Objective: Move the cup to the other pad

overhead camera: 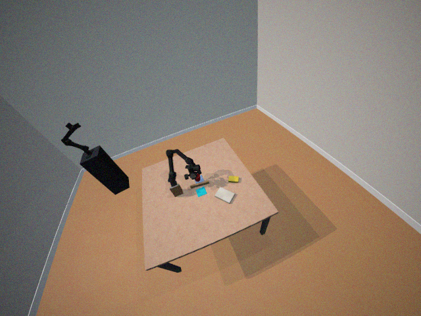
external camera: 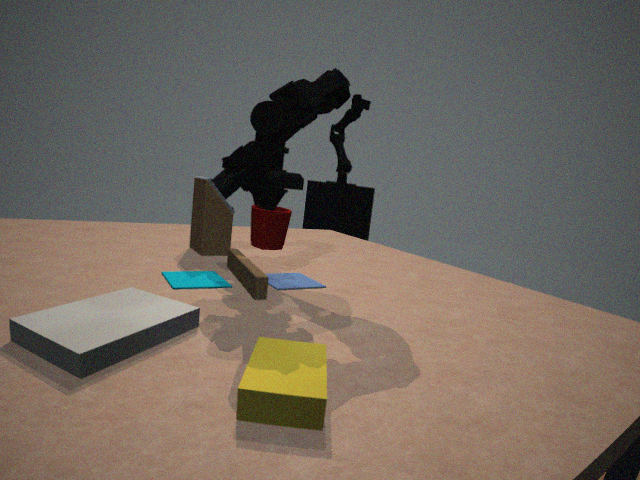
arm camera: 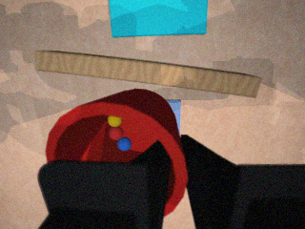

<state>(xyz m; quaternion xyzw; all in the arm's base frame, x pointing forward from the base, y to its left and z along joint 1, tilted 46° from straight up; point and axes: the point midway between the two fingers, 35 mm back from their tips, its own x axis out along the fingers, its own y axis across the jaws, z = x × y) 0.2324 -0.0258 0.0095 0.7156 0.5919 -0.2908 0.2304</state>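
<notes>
Right now my gripper tip is 4 cm short of the blue marble, 2 cm above it and 1 cm to the right of it. Also, from my gripper tip: red cup: 3 cm ahead, 1 cm to the right; then low wooden bar: 9 cm below, 4 cm to the right, 2 cm ahead; then cyan pad: 13 cm to the right, 11 cm below.
</notes>
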